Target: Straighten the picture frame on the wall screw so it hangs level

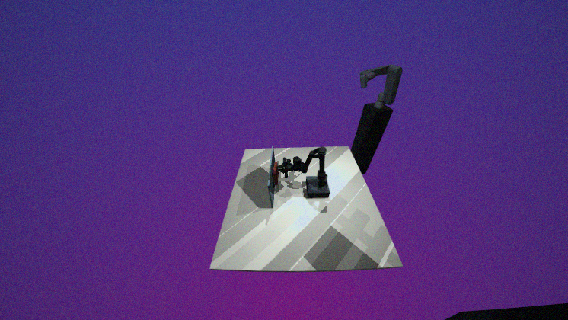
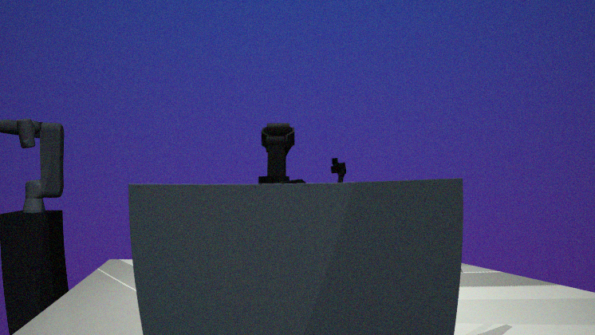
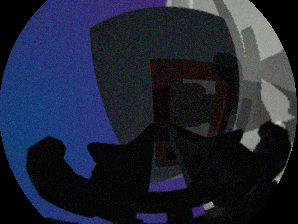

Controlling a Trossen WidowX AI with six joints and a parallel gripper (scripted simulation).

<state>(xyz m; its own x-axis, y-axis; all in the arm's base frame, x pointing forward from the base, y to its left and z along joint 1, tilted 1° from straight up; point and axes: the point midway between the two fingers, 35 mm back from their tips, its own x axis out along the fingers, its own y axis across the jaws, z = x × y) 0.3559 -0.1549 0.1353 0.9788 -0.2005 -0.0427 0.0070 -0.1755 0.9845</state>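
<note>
Right now my gripper tip is 5 cm above the picture frame, 1 cm to the right of it and 1 cm short of it. Round my gripper tip: upright panel (7 cm below, 3 cm ahead, 2 cm to the left).
</note>
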